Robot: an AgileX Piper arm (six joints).
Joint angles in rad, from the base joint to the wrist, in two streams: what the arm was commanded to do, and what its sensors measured. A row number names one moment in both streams.
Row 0, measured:
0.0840, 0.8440, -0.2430, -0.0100, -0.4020, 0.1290
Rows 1 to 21, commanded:
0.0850, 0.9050, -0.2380, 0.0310, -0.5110, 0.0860
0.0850, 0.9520, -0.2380, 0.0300, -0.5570, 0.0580
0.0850, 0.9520, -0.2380, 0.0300, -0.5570, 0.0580
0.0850, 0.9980, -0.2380, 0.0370, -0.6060, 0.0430
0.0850, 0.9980, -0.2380, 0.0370, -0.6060, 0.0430
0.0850, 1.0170, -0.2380, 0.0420, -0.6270, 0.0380
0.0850, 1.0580, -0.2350, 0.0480, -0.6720, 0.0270
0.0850, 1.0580, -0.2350, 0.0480, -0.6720, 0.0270
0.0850, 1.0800, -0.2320, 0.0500, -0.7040, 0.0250
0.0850, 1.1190, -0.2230, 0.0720, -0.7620, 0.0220
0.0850, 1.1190, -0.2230, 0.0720, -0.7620, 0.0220
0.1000, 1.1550, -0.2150, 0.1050, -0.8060, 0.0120
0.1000, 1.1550, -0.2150, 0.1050, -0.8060, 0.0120
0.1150, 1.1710, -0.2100, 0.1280, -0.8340, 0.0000
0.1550, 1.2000, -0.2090, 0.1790, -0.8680, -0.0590
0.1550, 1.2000, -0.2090, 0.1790, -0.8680, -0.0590
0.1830, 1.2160, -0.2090, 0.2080, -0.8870, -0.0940
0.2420, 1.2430, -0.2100, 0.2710, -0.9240, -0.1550
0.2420, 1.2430, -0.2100, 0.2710, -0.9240, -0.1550
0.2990, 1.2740, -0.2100, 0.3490, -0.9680, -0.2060
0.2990, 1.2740, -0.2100, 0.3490, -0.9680, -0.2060
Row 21, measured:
0.2330, 1.2440, -0.2110, 0.2500, -0.8950, -0.1180
